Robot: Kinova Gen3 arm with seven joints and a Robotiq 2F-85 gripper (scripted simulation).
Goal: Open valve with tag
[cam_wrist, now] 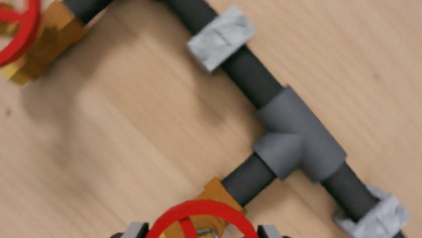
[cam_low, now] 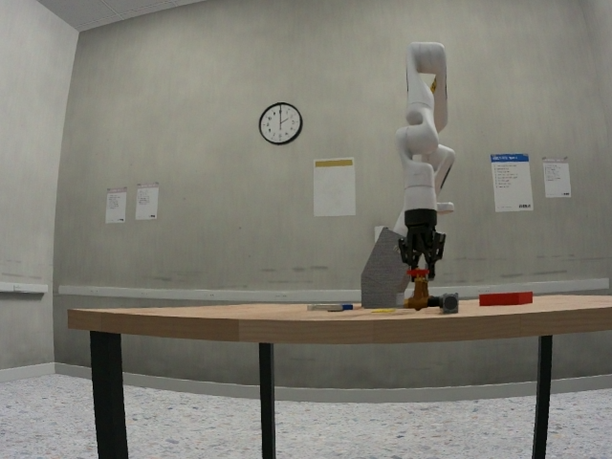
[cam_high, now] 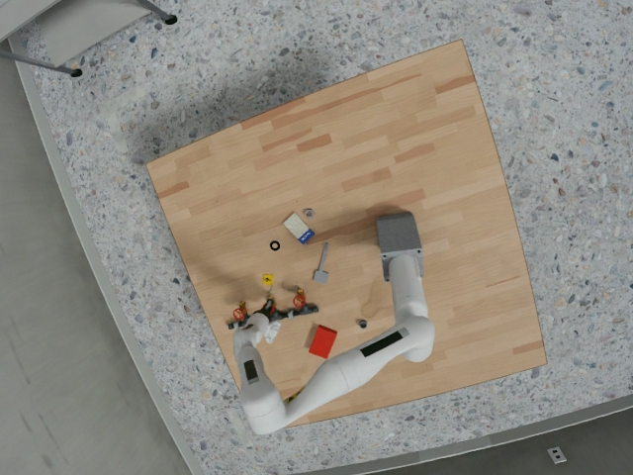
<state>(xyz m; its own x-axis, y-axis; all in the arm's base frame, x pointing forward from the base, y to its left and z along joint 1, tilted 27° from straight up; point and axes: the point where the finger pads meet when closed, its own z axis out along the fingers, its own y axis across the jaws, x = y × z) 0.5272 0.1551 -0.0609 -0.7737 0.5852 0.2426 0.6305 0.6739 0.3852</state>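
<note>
Now: hand 10 mm past the yellow tag, 90 mm to the left of it and 80 mm above it. Also, from my hand: red block (160 mm behind, 210 mm to the left, 70 mm below); grey scraper (230 mm behind, 100 mm to the right, 80 mm below); blue box (170 mm behind, 270 mm to the right, 70 mm below).
</note>
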